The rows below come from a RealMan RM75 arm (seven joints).
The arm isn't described. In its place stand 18 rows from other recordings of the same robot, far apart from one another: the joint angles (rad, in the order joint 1, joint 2, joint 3, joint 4, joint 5, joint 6, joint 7), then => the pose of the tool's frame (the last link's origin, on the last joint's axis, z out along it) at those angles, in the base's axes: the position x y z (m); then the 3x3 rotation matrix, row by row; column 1 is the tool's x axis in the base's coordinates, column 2 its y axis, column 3 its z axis.
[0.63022 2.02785 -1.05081 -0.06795 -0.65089 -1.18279 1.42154] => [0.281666 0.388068 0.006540], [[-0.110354 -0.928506 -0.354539], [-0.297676 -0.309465 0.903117], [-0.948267 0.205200 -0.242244]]
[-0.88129 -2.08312 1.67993 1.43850 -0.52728 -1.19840 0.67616] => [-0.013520 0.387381 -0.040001], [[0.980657 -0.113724 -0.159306], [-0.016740 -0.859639 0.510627], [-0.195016 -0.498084 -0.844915]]
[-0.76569 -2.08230 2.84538 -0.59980 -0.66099 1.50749 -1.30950] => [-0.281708 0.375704 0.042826], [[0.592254 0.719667 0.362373], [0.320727 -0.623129 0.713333], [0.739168 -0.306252 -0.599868]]
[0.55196 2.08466 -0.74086 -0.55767 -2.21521 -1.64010 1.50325] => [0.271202 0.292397 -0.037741], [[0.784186 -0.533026 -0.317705], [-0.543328 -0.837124 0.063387], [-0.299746 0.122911 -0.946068]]
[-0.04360 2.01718 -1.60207 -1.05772 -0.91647 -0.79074 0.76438] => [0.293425 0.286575 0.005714], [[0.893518 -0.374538 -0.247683], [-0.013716 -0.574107 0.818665], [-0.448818 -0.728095 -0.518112]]
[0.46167 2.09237 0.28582 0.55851 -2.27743 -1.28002 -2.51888] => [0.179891 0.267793 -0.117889], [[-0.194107 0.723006 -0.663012], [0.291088 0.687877 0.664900], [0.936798 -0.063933 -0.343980]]
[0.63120 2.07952 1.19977 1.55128 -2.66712 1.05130 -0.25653] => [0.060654 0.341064 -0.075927], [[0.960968 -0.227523 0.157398], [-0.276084 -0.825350 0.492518], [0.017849 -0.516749 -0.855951]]
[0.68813 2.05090 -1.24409 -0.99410 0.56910 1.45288 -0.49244] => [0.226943 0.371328 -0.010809], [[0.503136 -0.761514 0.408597], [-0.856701 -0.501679 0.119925], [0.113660 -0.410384 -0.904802]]
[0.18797 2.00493 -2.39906 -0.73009 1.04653 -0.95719 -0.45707] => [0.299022 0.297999 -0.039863], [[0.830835 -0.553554 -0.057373], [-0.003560 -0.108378 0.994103], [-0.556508 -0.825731 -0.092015]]
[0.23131 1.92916 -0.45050 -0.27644 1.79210 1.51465 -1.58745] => [0.385594 0.260751 0.098724], [[-0.014122 -0.952500 -0.304209], [-0.219040 -0.293903 0.930399], [-0.975614 0.079773 -0.204485]]
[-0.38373 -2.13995 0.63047 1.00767 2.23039 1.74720 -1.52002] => [-0.287578 0.283522 0.028900], [[0.837001 0.498695 0.225238], [0.431898 -0.854816 0.287668], [0.335996 -0.143499 -0.930868]]
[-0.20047 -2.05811 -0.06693 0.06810 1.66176 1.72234 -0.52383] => [-0.361211 0.217738 0.040563], [[0.542996 0.768901 0.337560], [-0.227369 -0.252347 0.940545], [0.808368 -0.587463 0.037801]]
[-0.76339 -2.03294 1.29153 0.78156 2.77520 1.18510 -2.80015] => [-0.263424 0.400249 -0.013400], [[0.435882 0.669331 -0.601667], [0.897746 -0.370669 0.238025], [-0.063702 -0.643895 -0.762457]]
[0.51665 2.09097 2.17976 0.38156 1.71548 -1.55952 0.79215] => [0.229235 0.316489 -0.033254], [[0.691711 -0.229475 -0.684746], [0.084294 -0.916036 0.392138], [-0.717238 -0.328966 -0.614289]]
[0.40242 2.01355 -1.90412 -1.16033 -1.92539 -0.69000 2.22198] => [0.182024 0.336209 -0.093242], [[0.882127 -0.470026 -0.030439], [-0.417729 -0.810560 0.410482], [-0.217610 -0.349382 -0.911361]]
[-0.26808 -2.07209 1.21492 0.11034 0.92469 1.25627 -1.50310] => [-0.355623 0.244094 -0.056015], [[-0.108919 0.963251 0.245529], [0.593841 -0.135028 0.793171], [0.797176 0.232197 -0.557310]]
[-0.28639 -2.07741 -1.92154 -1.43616 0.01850 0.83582 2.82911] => [-0.308578 0.373534 0.133546], [[0.380458 0.667750 -0.639814], [0.551516 0.391525 0.736572], [0.742349 -0.633102 -0.219316]]
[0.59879 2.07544 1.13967 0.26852 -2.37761 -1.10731 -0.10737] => [0.259570 0.400896 0.012181], [[0.764947 -0.598973 -0.236828], [0.246078 -0.068021 0.966860], [-0.595233 -0.797875 0.095362]]
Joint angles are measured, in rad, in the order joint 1, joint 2, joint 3, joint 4, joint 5, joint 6, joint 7. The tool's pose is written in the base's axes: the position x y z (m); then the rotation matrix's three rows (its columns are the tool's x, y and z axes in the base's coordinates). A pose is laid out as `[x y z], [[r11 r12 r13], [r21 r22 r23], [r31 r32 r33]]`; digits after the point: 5 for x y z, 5 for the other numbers.
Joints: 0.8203 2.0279 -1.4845 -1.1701 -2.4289 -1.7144 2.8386
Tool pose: [0.13583 0.35075 -0.02199], [[0.57690 -0.68116 0.45078], [-0.74407 -0.66592 -0.05399], [0.33696 -0.30426 -0.89100]]
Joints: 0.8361 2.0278 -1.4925 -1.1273 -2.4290 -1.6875 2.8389
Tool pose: [0.13788 0.35404 -0.02685], [[0.56847 -0.68505 0.45558], [-0.74975 -0.65935 -0.05593], [0.33871 -0.30978 -0.88843]]
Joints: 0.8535 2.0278 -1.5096 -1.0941 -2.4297 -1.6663 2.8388
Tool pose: [0.13809 0.35620 -0.03179], [[0.56698 -0.67844 0.46718], [-0.74615 -0.66328 -0.05767], [0.34900 -0.31589 -0.88228]]
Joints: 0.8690 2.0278 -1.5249 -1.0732 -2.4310 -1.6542 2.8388
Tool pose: [0.13699 0.35759 -0.03522], [[0.56888 -0.66855 0.47896], [-0.73927 -0.67087 -0.05837], [0.36035 -0.32088 -0.87589]]
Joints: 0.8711 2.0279 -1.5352 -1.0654 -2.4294 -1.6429 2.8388
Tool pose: [0.13747 0.35788 -0.03740], [[0.57071 -0.66480 0.48201], [-0.73696 -0.67357 -0.05642], [0.36217 -0.32302 -0.87435]]
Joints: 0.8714 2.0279 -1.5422 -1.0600 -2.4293 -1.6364 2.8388
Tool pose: [0.13843 0.35783 -0.03874], [[0.57030 -0.66277 0.48528], [-0.73606 -0.67457 -0.05628], [0.36465 -0.32511 -0.87254]]
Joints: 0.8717 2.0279 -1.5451 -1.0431 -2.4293 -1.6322 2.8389
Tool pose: [0.14187 0.35739 -0.04019], [[0.55943 -0.66892 0.48948], [-0.74154 -0.66775 -0.06504], [0.37035 -0.32658 -0.86959]]
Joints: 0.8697 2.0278 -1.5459 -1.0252 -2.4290 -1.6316 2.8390
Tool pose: [0.14645 0.35625 -0.04129], [[0.54412 -0.67867 0.49329], [-0.74923 -0.65766 -0.07837], [0.37760 -0.32695 -0.86633]]
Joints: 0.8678 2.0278 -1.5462 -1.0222 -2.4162 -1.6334 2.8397
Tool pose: [0.14637 0.35482 -0.04219], [[0.54142 -0.68739 0.48411], [-0.75136 -0.65397 -0.08827], [0.37727 -0.31594 -0.87054]]
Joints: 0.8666 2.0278 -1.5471 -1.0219 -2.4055 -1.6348 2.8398
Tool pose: [0.14569 0.35374 -0.04288], [[0.54162 -0.69265 0.47631], [-0.75150 -0.65288 -0.09488], [0.37669 -0.30656 -0.87414]]
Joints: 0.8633 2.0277 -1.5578 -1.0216 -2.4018 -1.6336 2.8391
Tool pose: [0.14686 0.35213 -0.04425], [[0.54137 -0.69063 0.47954], [-0.74811 -0.65597 -0.10017], [0.38374 -0.30452 -0.87179]]
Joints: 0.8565 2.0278 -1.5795 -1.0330 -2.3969 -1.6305 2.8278
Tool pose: [0.14690 0.34954 -0.04639], [[0.55678 -0.67411 0.48535], [-0.72999 -0.67590 -0.10134], [0.39637 -0.29788 -0.86842]]
